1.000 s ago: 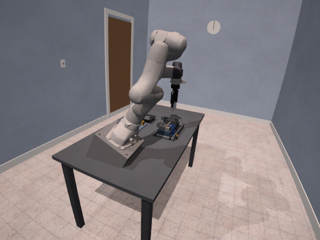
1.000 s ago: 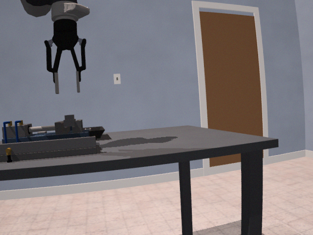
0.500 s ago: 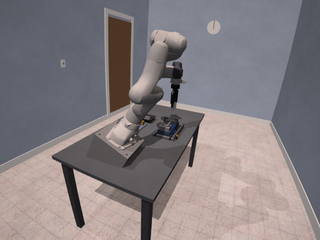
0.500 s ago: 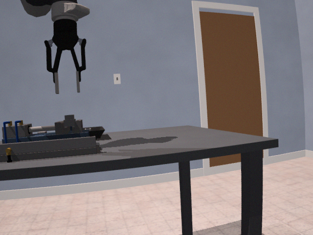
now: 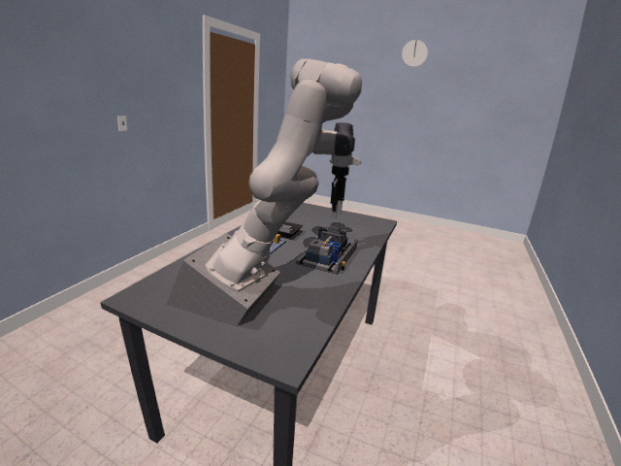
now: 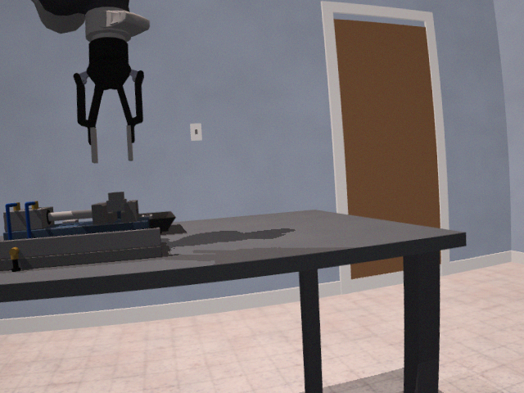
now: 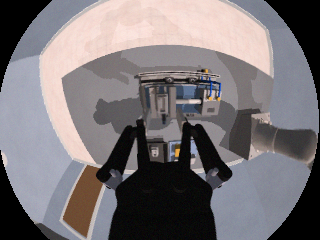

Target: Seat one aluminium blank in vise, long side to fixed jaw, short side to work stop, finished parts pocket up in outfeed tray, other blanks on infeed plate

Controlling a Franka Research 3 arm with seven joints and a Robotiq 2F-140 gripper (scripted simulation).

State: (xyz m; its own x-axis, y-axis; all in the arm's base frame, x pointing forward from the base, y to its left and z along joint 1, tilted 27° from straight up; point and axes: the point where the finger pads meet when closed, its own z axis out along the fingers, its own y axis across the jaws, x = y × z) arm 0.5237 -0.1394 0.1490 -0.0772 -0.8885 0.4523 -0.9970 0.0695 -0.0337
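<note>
The work stop is 110 mm below my hand and 50 mm to the left of it. The rest, counted from my hand: vise guard rail 170 mm below, 90 mm to the right, 80 mm behind; vise 160 mm below, 70 mm behind, 10 mm to the left; brass blank 290 mm to the left, 180 mm below, 50 mm behind.
</note>
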